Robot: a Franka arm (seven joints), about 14 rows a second.
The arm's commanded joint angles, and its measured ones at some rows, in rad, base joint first. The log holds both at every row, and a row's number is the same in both.
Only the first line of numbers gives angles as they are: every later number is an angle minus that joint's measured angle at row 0.
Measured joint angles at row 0: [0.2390 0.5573 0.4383 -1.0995 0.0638 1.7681 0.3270]
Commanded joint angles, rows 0 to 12: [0.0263 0.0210 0.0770 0.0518 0.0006 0.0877 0.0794]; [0.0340 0.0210 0.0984 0.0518 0.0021 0.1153 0.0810]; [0.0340 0.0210 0.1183 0.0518 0.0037 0.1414 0.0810]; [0.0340 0.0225 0.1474 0.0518 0.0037 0.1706 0.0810]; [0.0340 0.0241 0.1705 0.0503 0.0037 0.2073 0.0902]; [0.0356 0.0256 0.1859 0.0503 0.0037 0.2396 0.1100]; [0.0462 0.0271 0.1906 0.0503 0.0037 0.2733 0.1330]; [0.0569 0.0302 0.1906 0.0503 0.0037 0.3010 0.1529]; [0.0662 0.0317 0.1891 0.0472 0.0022 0.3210 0.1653]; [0.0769 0.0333 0.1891 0.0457 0.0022 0.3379 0.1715]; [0.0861 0.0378 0.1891 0.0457 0.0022 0.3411 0.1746]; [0.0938 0.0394 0.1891 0.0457 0.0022 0.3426 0.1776]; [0.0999 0.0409 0.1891 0.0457 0.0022 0.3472 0.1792]
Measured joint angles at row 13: [0.0874 0.0252 0.1778 0.0249 0.0000 0.3357 0.1545]
